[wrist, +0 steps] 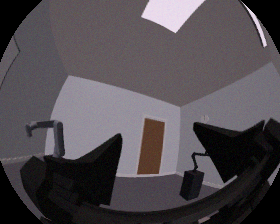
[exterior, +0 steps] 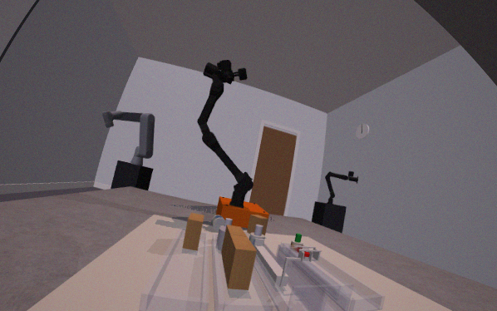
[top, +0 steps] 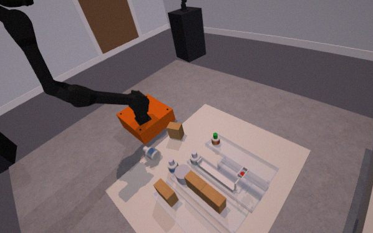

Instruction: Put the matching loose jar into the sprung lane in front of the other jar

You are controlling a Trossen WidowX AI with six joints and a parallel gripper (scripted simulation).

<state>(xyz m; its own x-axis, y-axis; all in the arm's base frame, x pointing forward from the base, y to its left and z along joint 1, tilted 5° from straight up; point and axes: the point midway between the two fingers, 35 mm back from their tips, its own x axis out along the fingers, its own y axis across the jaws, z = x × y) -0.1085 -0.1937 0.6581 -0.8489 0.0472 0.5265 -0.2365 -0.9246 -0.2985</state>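
The grey cylinder is 43 cm ahead of my gripper tip, 16 cm to the left of it and 74 cm below it.
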